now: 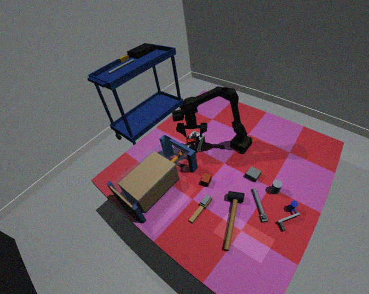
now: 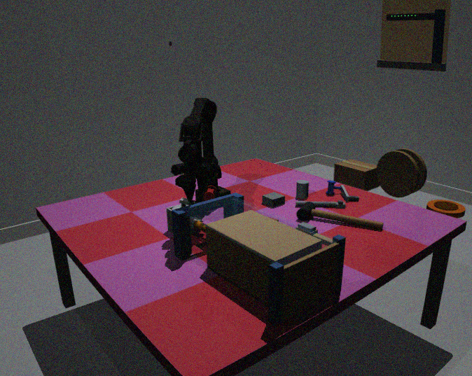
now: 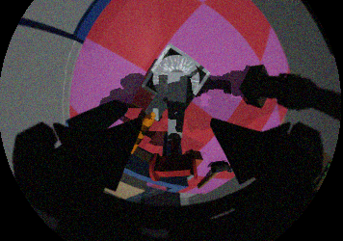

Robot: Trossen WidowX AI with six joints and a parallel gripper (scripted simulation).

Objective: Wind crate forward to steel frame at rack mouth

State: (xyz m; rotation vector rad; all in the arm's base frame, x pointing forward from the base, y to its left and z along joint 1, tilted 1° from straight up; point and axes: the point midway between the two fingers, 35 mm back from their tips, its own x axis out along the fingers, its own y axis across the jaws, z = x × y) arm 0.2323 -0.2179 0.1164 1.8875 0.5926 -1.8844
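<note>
The red-knobbed winch handle lies 2 cm below my gripper tip, 1 cm to the left of it and 1 cm ahead of it. From my gripper tip the other things lie so: frame (11 cm ahead, 3 cm below, 2 cm to the right); then red knob (5 cm ahead, 3 cm to the left, 1 cm above); then grey winch (11 cm below, 6 cm behind, 4 cm to the right).
</note>
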